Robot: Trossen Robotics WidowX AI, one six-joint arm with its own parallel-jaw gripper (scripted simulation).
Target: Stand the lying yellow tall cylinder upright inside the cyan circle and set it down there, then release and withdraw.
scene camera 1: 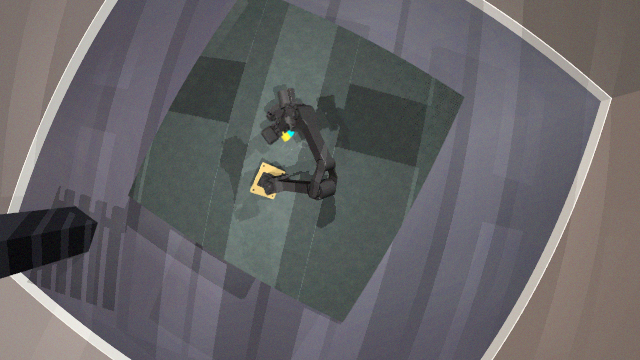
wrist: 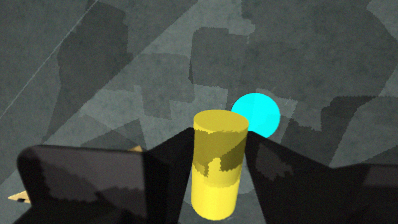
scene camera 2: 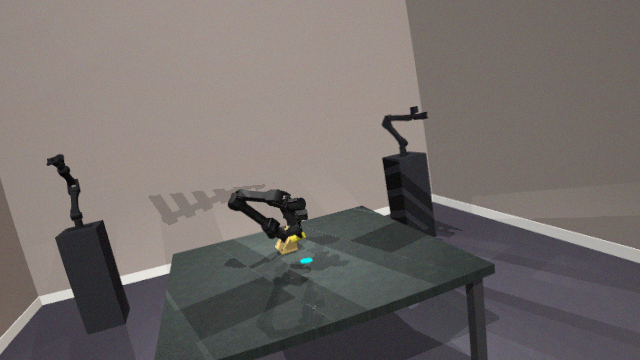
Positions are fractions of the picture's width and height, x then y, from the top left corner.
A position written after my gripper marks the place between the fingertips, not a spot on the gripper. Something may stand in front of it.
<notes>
My gripper (wrist: 0.55, 0.61) carries a yellow tall cylinder (wrist: 0.55, 0.62). I also see a cyan circle (wrist: 0.65, 0.49).
</notes>
